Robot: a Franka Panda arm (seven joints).
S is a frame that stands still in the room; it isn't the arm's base.
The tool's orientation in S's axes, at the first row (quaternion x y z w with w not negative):
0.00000 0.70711 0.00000 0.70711
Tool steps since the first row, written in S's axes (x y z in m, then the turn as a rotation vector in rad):
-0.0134 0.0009 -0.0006 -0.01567 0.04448 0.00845
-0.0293 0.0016 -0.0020 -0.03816 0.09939 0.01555
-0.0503 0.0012 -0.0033 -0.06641 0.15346 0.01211
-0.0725 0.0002 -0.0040 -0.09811 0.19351 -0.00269
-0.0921 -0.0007 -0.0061 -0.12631 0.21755 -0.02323
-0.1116 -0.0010 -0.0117 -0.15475 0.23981 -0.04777
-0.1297 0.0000 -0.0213 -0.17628 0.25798 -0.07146
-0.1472 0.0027 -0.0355 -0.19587 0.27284 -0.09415
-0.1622 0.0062 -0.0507 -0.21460 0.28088 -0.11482
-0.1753 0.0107 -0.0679 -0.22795 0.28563 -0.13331
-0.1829 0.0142 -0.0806 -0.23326 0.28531 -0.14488
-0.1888 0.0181 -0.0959 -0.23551 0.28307 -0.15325
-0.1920 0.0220 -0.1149 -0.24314 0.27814 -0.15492
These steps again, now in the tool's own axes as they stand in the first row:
0.0006 0.0009 -0.0134 -0.00845 0.04448 -0.01567
0.0020 0.0016 -0.0293 -0.01555 0.09939 -0.03816
0.0033 0.0012 -0.0503 -0.01211 0.15346 -0.06641
0.0040 0.0002 -0.0725 0.00269 0.19351 -0.09811
0.0061 -0.0007 -0.0921 0.02323 0.21755 -0.12631
0.0117 -0.0010 -0.1116 0.04777 0.23981 -0.15475
0.0213 0.0000 -0.1297 0.07146 0.25798 -0.17628
0.0355 0.0027 -0.1472 0.09415 0.27284 -0.19587
0.0507 0.0062 -0.1622 0.11482 0.28088 -0.21460
0.0679 0.0107 -0.1753 0.13331 0.28563 -0.22795
0.0806 0.0142 -0.1829 0.14488 0.28531 -0.23326
0.0959 0.0181 -0.1888 0.15325 0.28307 -0.23551
0.1149 0.0220 -0.1920 0.15492 0.27814 -0.24314

